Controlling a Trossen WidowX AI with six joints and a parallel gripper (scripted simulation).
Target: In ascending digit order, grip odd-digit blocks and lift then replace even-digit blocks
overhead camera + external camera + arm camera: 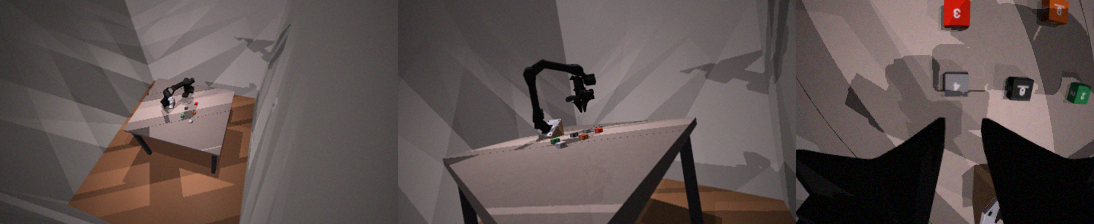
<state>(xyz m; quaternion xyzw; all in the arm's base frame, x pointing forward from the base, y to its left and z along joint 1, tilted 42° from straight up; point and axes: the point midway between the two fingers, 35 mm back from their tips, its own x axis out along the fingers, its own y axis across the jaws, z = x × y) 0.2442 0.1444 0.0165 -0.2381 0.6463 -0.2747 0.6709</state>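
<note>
Now: gripper tip 110 mm above the black block, 90 mm to the left of it and 10 mm past it. The rest, counted from my gripper tip: grey block 110 mm below; then orange block 140 mm to the right, 110 mm below, 110 mm ahead; then red block 110 mm below, 100 mm ahead.
</note>
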